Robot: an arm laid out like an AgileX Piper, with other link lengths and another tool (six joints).
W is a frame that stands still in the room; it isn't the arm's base.
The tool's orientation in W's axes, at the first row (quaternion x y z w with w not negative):
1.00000 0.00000 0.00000 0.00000
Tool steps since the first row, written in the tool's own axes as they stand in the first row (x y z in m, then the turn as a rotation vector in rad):
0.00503 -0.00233 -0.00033 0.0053 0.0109 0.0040
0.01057 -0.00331 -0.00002 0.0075 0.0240 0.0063
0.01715 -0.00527 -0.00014 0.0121 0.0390 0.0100
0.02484 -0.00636 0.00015 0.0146 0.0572 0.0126
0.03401 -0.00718 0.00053 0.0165 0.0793 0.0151
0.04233 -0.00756 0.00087 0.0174 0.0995 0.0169
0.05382 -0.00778 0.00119 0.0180 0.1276 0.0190
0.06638 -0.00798 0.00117 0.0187 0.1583 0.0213
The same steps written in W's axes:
0.00503 0.00233 0.00033 0.0053 -0.0109 -0.0040
0.01057 0.00331 0.00002 0.0075 -0.0240 -0.0063
0.01715 0.00527 0.00014 0.0121 -0.0390 -0.0100
0.02484 0.00636 -0.00015 0.0146 -0.0572 -0.0126
0.03401 0.00718 -0.00053 0.0165 -0.0793 -0.0151
0.04233 0.00756 -0.00087 0.0174 -0.0995 -0.0169
0.05382 0.00778 -0.00119 0.0180 -0.1276 -0.0190
0.06638 0.00798 -0.00117 0.0187 -0.1583 -0.0213

